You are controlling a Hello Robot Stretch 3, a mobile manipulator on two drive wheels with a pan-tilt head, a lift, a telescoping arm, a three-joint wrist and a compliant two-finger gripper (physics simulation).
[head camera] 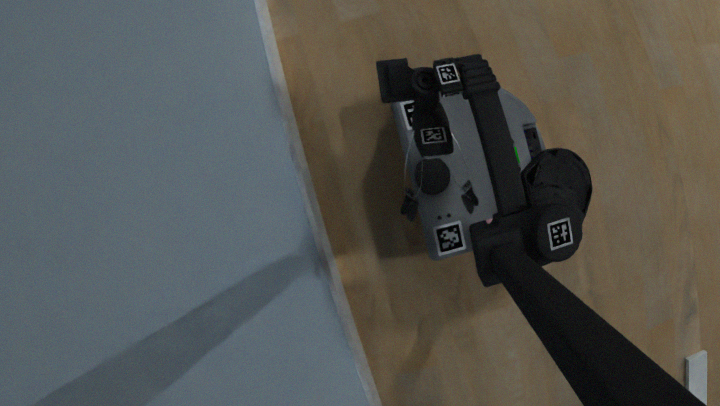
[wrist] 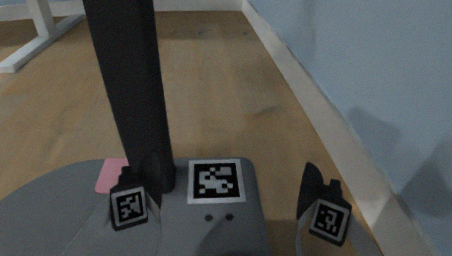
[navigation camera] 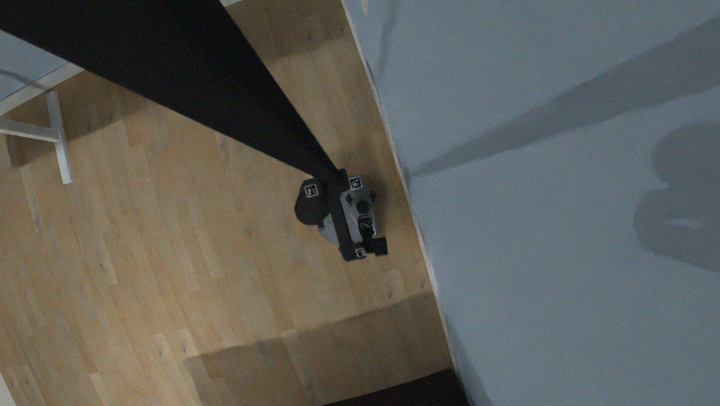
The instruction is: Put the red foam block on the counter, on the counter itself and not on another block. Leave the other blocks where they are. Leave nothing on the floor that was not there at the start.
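Pixels of known places: gripper, fingertip midpoint: [head camera: 441, 215] [navigation camera: 360, 192]; robot's base, link origin: [head camera: 432, 175] [navigation camera: 361, 205].
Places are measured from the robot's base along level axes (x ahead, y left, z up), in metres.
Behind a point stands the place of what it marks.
Note:
My gripper [head camera: 439, 202] @(x 0.006, y 0.076, z 0.231 m) [navigation camera: 361, 197] @(x 0.006, y 0.076, z 0.231 m) [wrist: 230, 177] @(x 0.006, y 0.076, z 0.231 m) is open, with its two fingers wide apart and nothing between them. It hangs over the front part of my grey base [head camera: 466, 151] @(x -0.079, y -0.031, z 0.160 m) [wrist: 220, 235], beside the mast [head camera: 574, 322] @(x -0.062, y 0.117, z 0.934 m) [navigation camera: 201, 80] @(x -0.059, y 0.117, z 1.186 m) [wrist: 130, 75]. The red foam block, the other blocks and the counter top cannot be made out in these views. The pink patch [wrist: 111, 175] in the wrist view is a flat marking on my base, partly behind the left finger.
A blue wall [head camera: 151, 151] @(x 0.287, y -0.106, z 0.778 m) [navigation camera: 554, 226] @(x 0.286, y -0.074, z 0.952 m) [wrist: 390, 65] with a pale skirting board [wrist: 320, 105] runs close along my gripper side. A white leg foot [head camera: 696, 378] [navigation camera: 61, 146] [wrist: 35, 47] stands on the wooden floor. A large dark object [navigation camera: 403, 393] @(x -0.069, y -1.249, z 0.075 m) shows at the navigation view's bottom edge.

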